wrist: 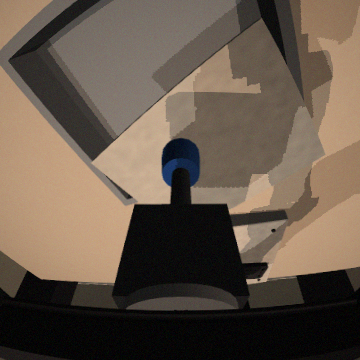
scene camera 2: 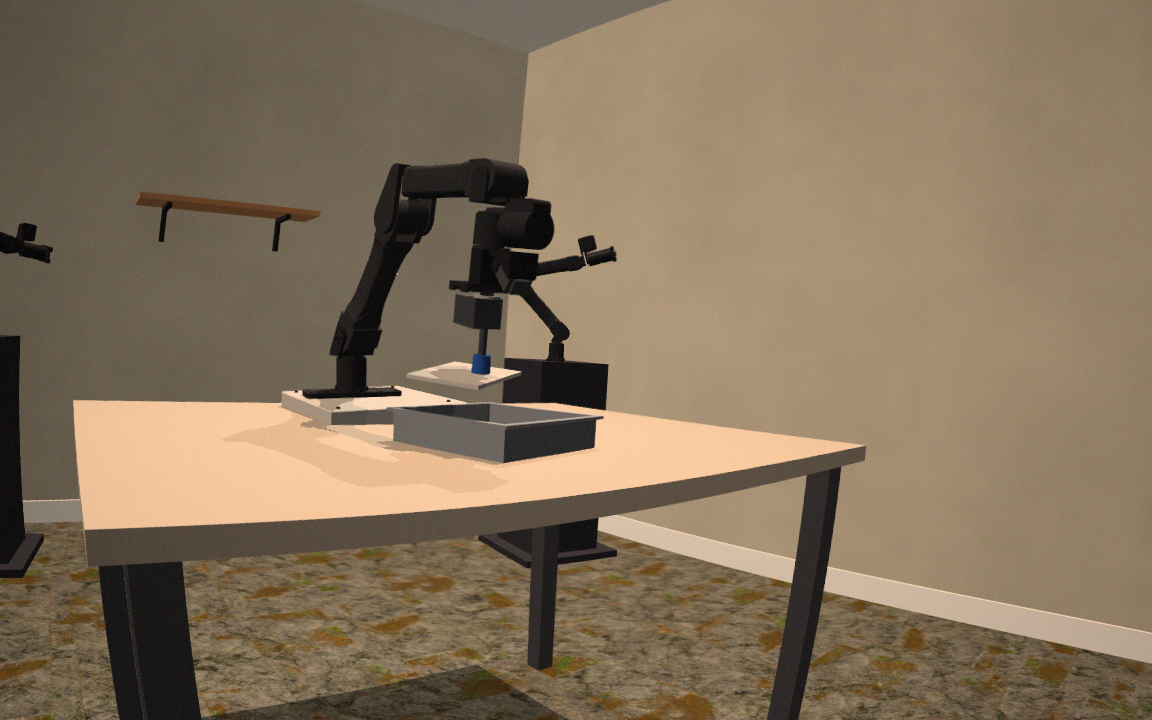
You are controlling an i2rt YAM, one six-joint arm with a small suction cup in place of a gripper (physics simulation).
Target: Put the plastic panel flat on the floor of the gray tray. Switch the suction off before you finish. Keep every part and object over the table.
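Seen in the pictures: end effector, tool point: [wrist: 180,149] [scene camera 2: 480,379]; arm's base, origin of the base link: [scene camera 2: 351,395].
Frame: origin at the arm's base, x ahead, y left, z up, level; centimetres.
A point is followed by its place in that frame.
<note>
The plastic panel [scene camera 2: 450,373] @(x 38.9, y 4.8, z 7.0 cm) [wrist: 235,135] @(x 40.1, y 5.9, z 6.9 cm), a thin pale rectangle, hangs roughly level under my suction cup. My gripper, a blue suction cup [scene camera 2: 480,365] [wrist: 180,160] on a black rod, touches the panel's upper face and holds it. The gray tray [scene camera 2: 450,433] @(x 46.6, y 1.8, z -0.7 cm) [wrist: 70,105] @(x 39.0, y 23.3, z -2.0 cm) stands on the table below. In the scene view the panel is a little above the tray's rim, with a gap between them. In the wrist view the panel covers part of the tray and reaches past its rim at the lower right. The tray's floor shows at the upper left; the rest is hidden by the panel.
The arm's white base plate [scene camera 2: 339,410] @(x 17.8, y -7.1, z -1.1 cm) [wrist: 257,235] @(x 14.6, y -4.4, z -0.7 cm) lies on the table [scene camera 2: 254,492] @(x 69.4, y -29.2, z -3.4 cm) [wrist: 60,225] @(x 11.5, y 37.0, z -3.4 cm) beside the tray. A second black arm [scene camera 2: 535,307] stands on a black pedestal [scene camera 2: 570,382] behind the table. A wooden shelf [scene camera 2: 229,207] hangs on the wall.
</note>
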